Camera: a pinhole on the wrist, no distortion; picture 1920 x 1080 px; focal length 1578.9 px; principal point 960.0 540.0 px. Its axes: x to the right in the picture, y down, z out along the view. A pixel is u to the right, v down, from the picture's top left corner.
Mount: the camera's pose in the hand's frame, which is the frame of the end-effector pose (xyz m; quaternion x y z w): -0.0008 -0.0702 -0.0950 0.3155 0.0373 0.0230 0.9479
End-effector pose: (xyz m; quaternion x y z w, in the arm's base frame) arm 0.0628 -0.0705 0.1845 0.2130 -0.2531 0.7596 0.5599
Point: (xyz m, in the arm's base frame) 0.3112 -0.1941 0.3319
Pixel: 481.7 793.7
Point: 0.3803 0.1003 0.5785
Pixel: 1755.6 247.7
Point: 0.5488 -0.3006 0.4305
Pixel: 383.8 465.2
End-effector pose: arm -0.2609 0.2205 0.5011 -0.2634 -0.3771 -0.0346 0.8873
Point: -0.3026 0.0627 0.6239
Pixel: 1128.9 211.4
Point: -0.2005 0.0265 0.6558
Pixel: outside the picture
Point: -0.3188 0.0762 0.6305
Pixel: 1065.4 373.6
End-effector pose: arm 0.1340 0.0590 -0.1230 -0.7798 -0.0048 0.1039 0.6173
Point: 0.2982 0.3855 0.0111
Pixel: 1582.1 873.7
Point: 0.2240 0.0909 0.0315
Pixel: 1689.4 126.8
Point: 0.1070 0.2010 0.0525
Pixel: 597.1 648.7
